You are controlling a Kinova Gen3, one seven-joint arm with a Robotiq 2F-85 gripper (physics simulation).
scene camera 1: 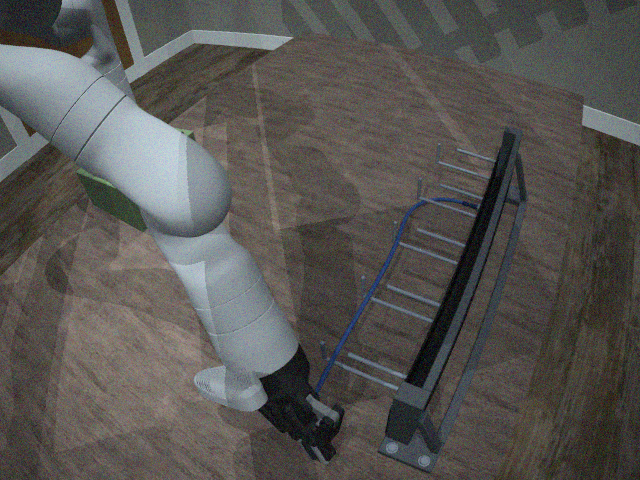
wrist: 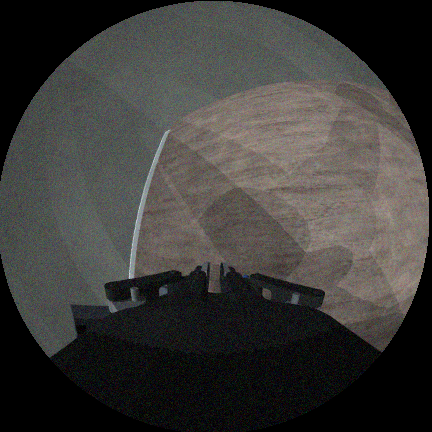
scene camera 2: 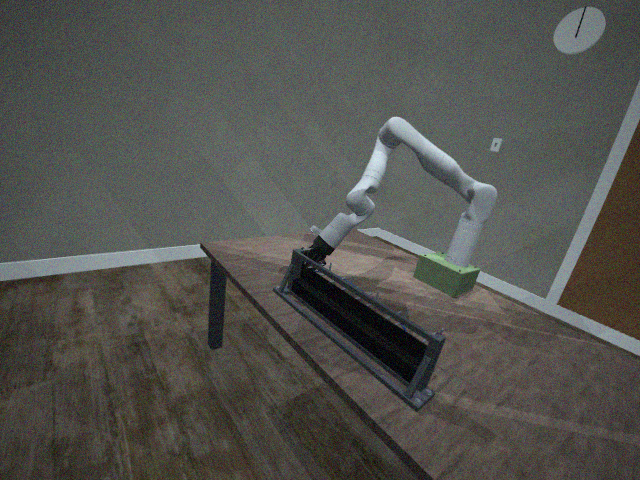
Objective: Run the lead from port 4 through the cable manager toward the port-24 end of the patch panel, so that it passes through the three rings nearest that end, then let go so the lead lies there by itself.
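The blue lead (scene camera 1: 353,325) leaves the patch panel (scene camera 1: 454,294) (scene camera 2: 430,361) near its far end in scene camera 1. It runs along the outer ends of the cable manager's wire rings (scene camera 1: 403,308), inside their upright tips, past the three nearer rings; whether it is enclosed by each is hard to tell. Its free part goes behind my gripper (scene camera 1: 330,435) (wrist: 214,275), beyond the near ring, and its end is hidden. My fingers stand a narrow gap apart, with wood showing between them. A blue speck of lead (wrist: 245,276) shows outside the right finger in the wrist view.
The panel's near foot (scene camera 1: 408,454) stands on the table (scene camera 1: 320,129) (scene camera 2: 516,372) to the right of the gripper. The green base block (scene camera 1: 116,198) (scene camera 2: 444,276) carries the arm. The table edge runs behind the panel in scene camera 2.
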